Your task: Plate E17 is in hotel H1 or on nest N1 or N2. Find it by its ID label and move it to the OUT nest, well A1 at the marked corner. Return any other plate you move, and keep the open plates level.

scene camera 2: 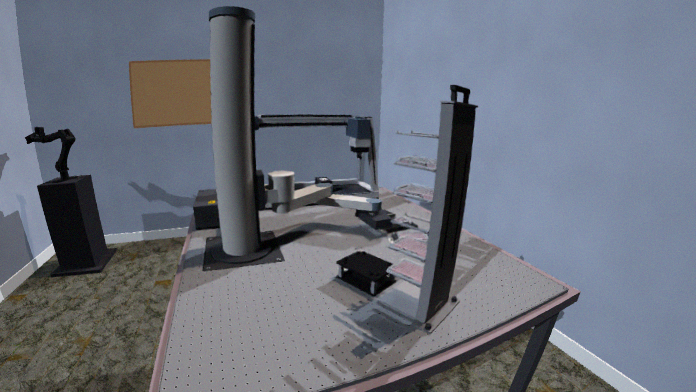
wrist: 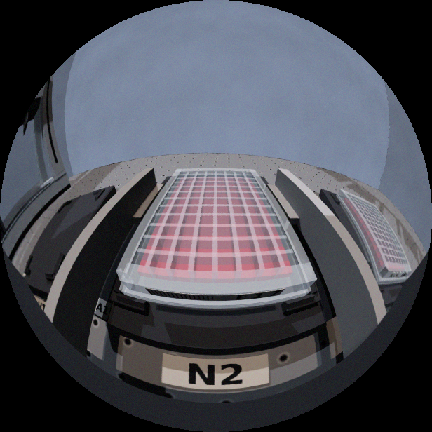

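Pixels of known places: gripper, fingertip midpoint: (scene camera 2: 401,218); arm's base at its link origin: (scene camera 2: 242,251).
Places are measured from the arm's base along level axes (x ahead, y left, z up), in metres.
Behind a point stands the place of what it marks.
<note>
In the wrist view a clear plate with red wells (wrist: 215,220) sits level on nest N2 (wrist: 215,325). Its front strip shows a barcode and dark characters too hidden to read surely. My gripper (scene camera 2: 377,219) (wrist: 215,176) is shut on this plate, its pads against both long sides. Another plate (wrist: 377,240) sits on a nest at the right, its label unreadable. At the left is a bare dark nest (wrist: 67,237), its tag mostly hidden by the finger. Hotel H1 (scene camera 2: 445,200) {x 0.430, y -0.628, z 0.363 m} holds several plates on its shelves in the scene view.
A black raised stand (scene camera 2: 365,262) {x 0.379, y -0.348, z 0.073 m} is near the foot of the hotel. The arm's grey column (scene camera 2: 232,140) {x -0.003, y -0.075, z 0.450 m} stands on the perforated table top (scene camera 2: 240,320) {x -0.034, y -0.447, z 0.013 m}. A overhead beam with a blue-headed device (scene camera 2: 358,130) {x 0.704, y 0.465, z 0.436 m} is behind the arm. A dark box (scene camera 2: 206,212) {x -0.146, y 0.249, z 0.096 m} sits behind the column.
</note>
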